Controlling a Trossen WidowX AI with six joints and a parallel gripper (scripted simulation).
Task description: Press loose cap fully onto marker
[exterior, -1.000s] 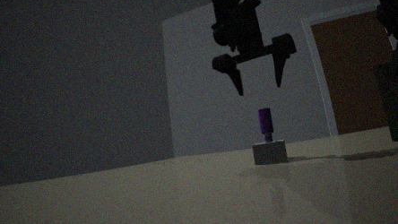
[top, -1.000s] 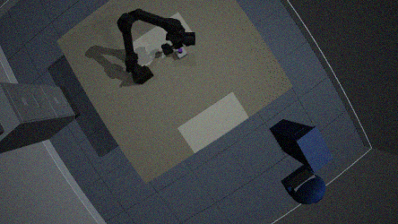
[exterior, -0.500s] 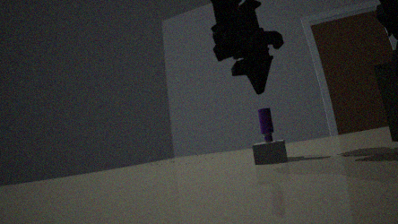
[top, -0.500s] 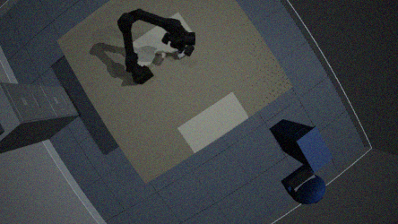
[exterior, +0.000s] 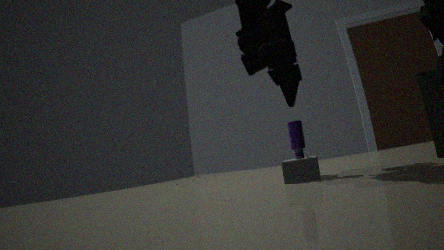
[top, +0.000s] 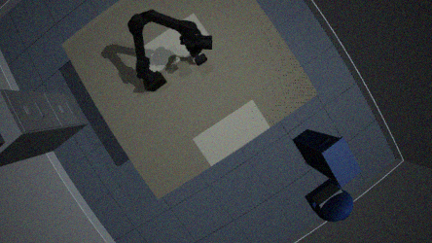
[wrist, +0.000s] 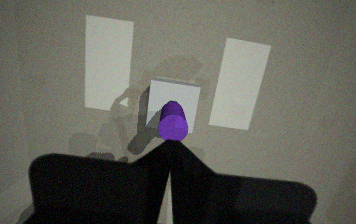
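Now: the purple cap 60 mm below my gripper tip. From my gripper tip the other things lie so: grey holder block (120 mm below).
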